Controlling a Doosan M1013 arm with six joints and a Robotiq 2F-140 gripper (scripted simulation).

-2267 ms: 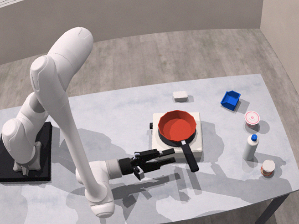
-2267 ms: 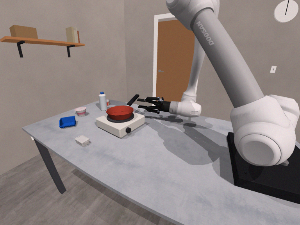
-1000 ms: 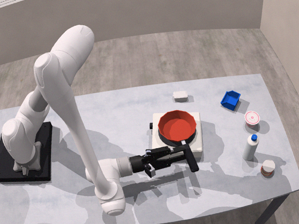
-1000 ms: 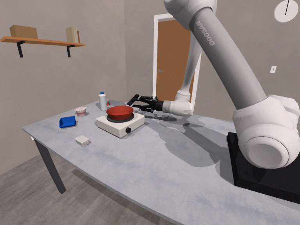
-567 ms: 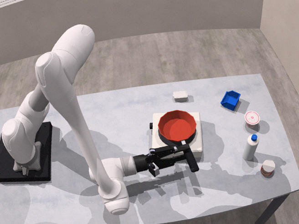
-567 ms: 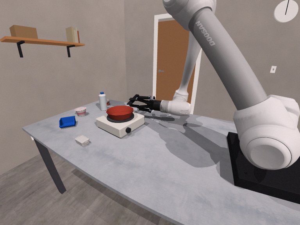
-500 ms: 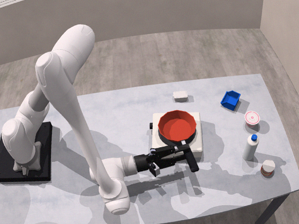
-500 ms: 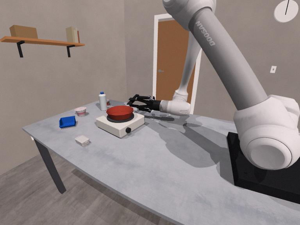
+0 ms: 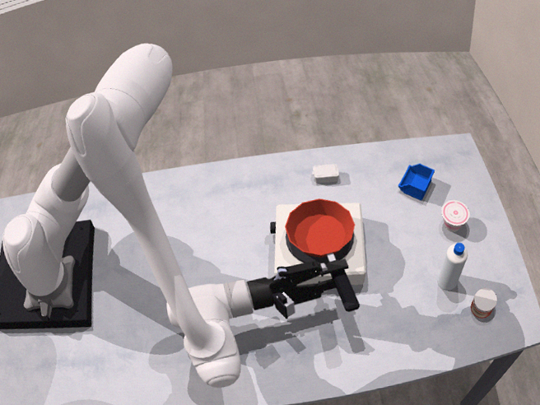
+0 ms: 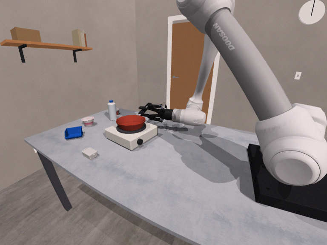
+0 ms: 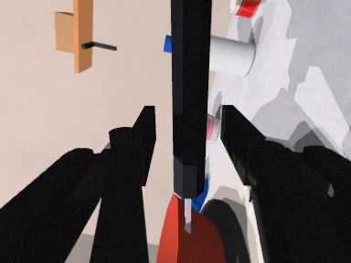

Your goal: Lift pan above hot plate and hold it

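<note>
My gripper is now 100 mm to the right of the red pan and 20 mm above it. From my hand the other things lie so: white hot plate: 160 mm to the left, 90 mm below, 30 mm behind; then white bottle: 340 mm ahead, 50 mm below, 20 mm to the right; then small white box: 430 mm to the left, 110 mm below, 60 mm ahead.
</note>
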